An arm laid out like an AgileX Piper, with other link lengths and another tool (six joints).
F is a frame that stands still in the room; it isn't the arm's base.
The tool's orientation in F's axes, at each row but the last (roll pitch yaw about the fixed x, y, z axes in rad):
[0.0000 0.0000 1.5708]
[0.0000 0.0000 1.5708]
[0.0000 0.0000 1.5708]
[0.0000 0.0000 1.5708]
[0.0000 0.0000 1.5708]
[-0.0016 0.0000 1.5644]
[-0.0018 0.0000 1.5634]
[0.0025 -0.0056 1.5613]
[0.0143 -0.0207 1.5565]
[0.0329 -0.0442 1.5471]
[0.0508 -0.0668 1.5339]
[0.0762 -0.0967 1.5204]
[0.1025 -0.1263 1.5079]
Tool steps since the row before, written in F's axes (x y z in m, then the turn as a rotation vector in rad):
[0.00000 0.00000 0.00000 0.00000 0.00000 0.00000]
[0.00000 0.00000 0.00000 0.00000 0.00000 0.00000]
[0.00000 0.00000 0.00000 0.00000 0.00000 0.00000]
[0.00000 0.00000 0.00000 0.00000 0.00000 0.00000]
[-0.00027 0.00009 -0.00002 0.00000 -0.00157 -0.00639]
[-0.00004 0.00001 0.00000 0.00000 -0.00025 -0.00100]
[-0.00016 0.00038 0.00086 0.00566 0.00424 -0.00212]
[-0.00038 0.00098 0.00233 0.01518 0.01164 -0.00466]
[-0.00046 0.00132 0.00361 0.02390 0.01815 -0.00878]
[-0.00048 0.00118 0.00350 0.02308 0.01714 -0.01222]
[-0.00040 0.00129 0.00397 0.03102 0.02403 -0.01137]
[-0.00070 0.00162 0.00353 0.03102 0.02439 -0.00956]
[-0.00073 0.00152 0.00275 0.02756 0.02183 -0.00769]
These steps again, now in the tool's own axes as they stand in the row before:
[0.00000 0.00000 0.00000 0.00000 0.00000 0.00000]
[0.00000 0.00000 0.00000 0.00000 0.00000 0.00000]
[0.00000 0.00000 0.00000 0.00000 0.00000 0.00000]
[0.00000 0.00000 0.00000 0.00000 0.00000 0.00000]
[0.00009 0.00027 -0.00002 -0.00157 0.00000 -0.00639]
[0.00001 0.00004 0.00000 -0.00025 0.00000 -0.00100]
[0.00038 0.00016 0.00086 0.00428 -0.00562 -0.00213]
[0.00099 0.00040 0.00232 0.01176 -0.01508 -0.00469]
[0.00139 0.00053 0.00357 0.01830 -0.02377 -0.00882]
[0.00132 0.00062 0.00343 0.01712 -0.02308 -0.01224]
[0.00154 0.00064 0.00385 0.02434 -0.03073 -0.01148]
[0.00192 0.00103 0.00329 0.02488 -0.03058 -0.00972]
[0.00181 0.00108 0.00245 0.02236 -0.02708 -0.00786]

